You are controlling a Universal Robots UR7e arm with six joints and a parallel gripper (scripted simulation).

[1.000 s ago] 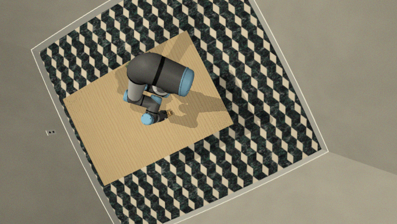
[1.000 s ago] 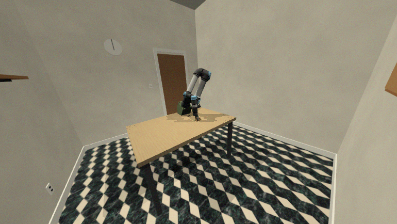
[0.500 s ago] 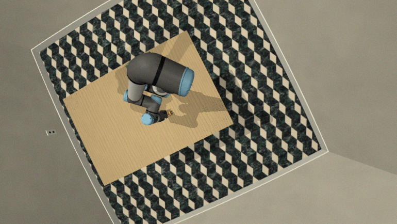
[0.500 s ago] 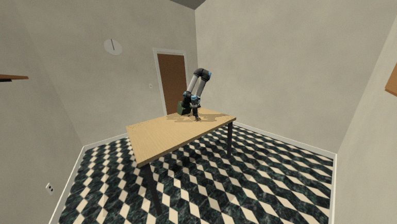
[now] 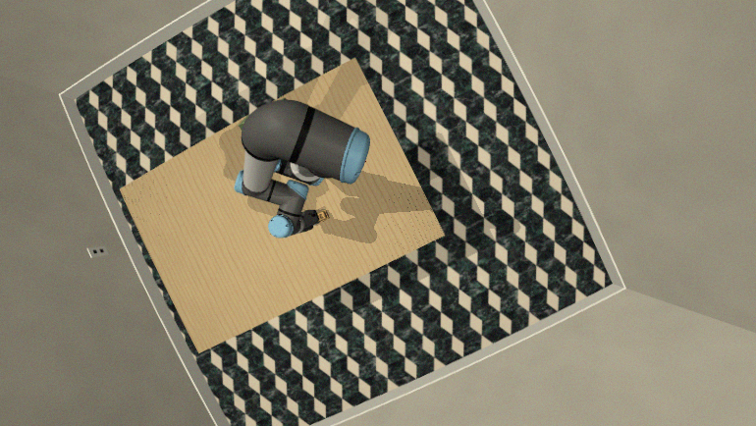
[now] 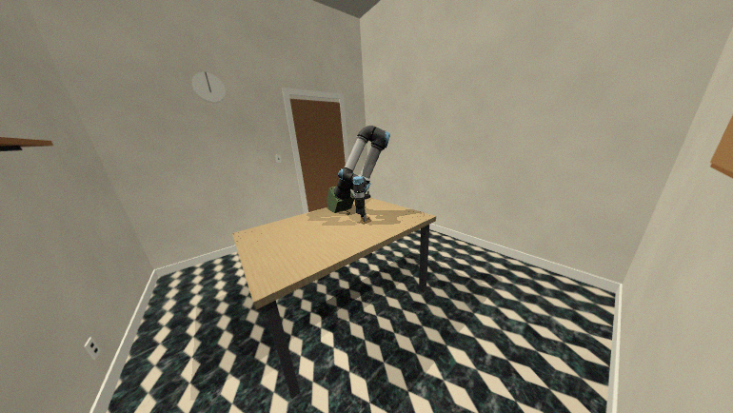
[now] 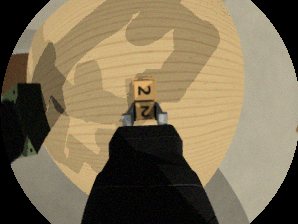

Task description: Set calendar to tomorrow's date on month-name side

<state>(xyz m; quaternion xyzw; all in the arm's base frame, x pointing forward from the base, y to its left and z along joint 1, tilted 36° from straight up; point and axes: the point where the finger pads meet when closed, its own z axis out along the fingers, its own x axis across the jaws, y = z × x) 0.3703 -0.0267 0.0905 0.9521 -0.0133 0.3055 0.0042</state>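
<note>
The wooden tray is 20 mm to the left of my hand and 30 mm below it. Also, from my hand: wooden cube 10 mm below.
</note>
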